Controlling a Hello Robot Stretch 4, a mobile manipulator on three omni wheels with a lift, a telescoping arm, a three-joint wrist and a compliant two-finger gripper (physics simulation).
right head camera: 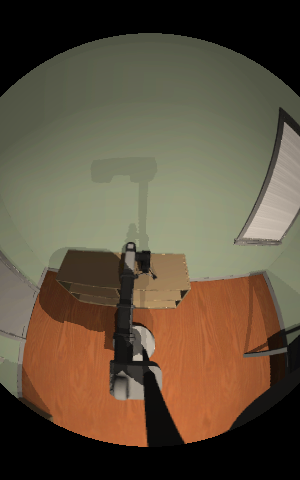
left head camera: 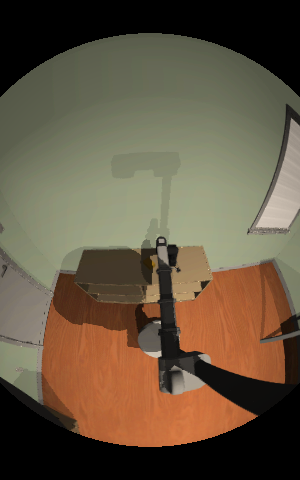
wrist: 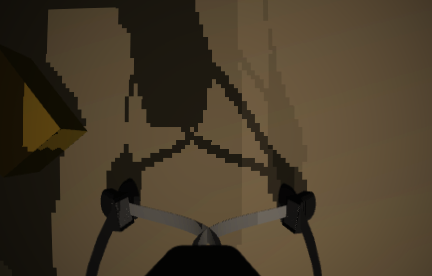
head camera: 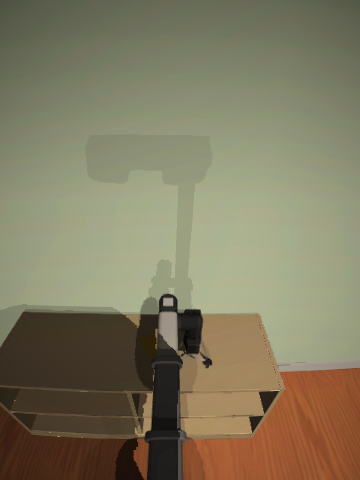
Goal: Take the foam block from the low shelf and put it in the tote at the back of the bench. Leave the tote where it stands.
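Pixels of known places: gripper, fingertip midpoint: point(right head camera: 144, 277) point(wrist: 207, 197) point(head camera: 189, 365); robot's base, origin of the base link: point(right head camera: 134, 342) point(left head camera: 157, 337).
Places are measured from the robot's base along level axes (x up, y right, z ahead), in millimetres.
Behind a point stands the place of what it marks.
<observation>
The yellow foam block point(head camera: 149, 345) @(x 623, y -60, z 593 mm) point(left head camera: 149, 262) @(x 623, y -48, z 600 mm) point(wrist: 40, 120) @(x 623, y -19, z 599 mm) sits on top of the low wooden shelf unit point(head camera: 230, 345) @(x 578, y 297, z 615 mm) point(left head camera: 195, 262) @(x 578, y 358, z 596 mm) point(right head camera: 172, 267) @(x 578, y 348, z 630 mm) point(wrist: 360, 125) @(x 578, y 254, z 594 mm). In the head view the arm covers part of the block, and in the right head view the block does not show. My gripper point(head camera: 194, 357) point(left head camera: 171, 268) @(x 577, y 108, z 529 mm) point(right head camera: 145, 273) @(x 577, y 108, z 529 mm) point(wrist: 207, 197) @(x 577, y 108, z 529 mm) points down above the shelf top, open and empty, to the right of the block and apart from it. In the wrist view the block is at the left edge, outside the fingers. The tote and the bench do not show.
A green wall point(head camera: 280, 200) @(x 1195, y 435, z 802 mm) stands right behind the shelf unit. The telescoping arm point(head camera: 166, 400) @(x 973, y 25, z 242 mm) point(left head camera: 166, 295) @(x 970, y 25, z 200 mm) point(right head camera: 125, 305) @(x 979, y 29, z 176 mm) reaches over the unit's front edge. A door point(left head camera: 22, 305) @(x 460, y -1530, z 76 mm) is at the left, and a framed pale panel point(left head camera: 282, 185) @(x 1342, y 1190, z 780 mm) point(right head camera: 272, 190) @(x 1370, y 1150, z 781 mm) is on the right wall.
</observation>
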